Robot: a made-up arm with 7 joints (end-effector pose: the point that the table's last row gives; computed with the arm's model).
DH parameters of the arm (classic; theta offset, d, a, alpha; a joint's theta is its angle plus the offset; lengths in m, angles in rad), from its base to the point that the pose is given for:
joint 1: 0 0.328 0 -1.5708
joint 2: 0 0 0 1.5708
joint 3: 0 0.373 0.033 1.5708
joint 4: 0 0 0.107 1.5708
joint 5: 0 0.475 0 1.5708
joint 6: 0 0 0.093 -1.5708
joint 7: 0 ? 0 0
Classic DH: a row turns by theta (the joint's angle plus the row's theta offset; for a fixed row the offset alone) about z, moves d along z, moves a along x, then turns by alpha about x.
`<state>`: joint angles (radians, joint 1 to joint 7).
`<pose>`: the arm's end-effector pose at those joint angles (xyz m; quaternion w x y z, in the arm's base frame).
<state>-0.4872 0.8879 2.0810 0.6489 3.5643 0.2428 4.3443</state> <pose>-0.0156 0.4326 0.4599 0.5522 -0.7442 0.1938 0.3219</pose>
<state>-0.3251 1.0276 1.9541 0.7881 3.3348 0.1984 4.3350</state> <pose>0.0253 0.4699 0.4818 0.5929 -0.7111 0.1397 0.3512</pose>
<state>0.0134 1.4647 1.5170 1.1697 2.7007 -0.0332 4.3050</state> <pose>0.1591 0.5836 0.2726 0.5722 -0.7398 0.0784 0.3452</pose>
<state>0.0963 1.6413 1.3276 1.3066 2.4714 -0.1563 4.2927</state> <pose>0.1713 0.5815 0.1013 0.4965 -0.8011 0.0508 0.3304</pose>
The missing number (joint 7, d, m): 0.119
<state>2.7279 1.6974 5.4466 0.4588 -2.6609 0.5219 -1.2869</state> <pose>0.2786 0.1855 0.0812 0.1830 -0.7901 -0.1158 -0.5734</pose>
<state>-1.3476 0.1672 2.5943 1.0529 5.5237 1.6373 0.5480</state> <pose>0.2549 0.4493 0.5041 0.3601 0.8420 0.3797 0.1314</pose>
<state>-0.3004 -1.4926 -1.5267 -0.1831 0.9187 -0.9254 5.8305</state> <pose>0.0694 -0.1759 0.2048 0.1626 -0.2690 0.8731 -0.3727</pose>
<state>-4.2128 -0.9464 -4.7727 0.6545 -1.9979 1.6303 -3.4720</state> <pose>-0.4627 -0.1800 0.4585 0.9268 -0.0128 -0.1935 -0.3216</pose>
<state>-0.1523 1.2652 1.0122 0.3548 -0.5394 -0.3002 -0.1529</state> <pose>0.0371 0.3957 0.1394 0.5359 -0.7019 -0.4598 0.0937</pose>
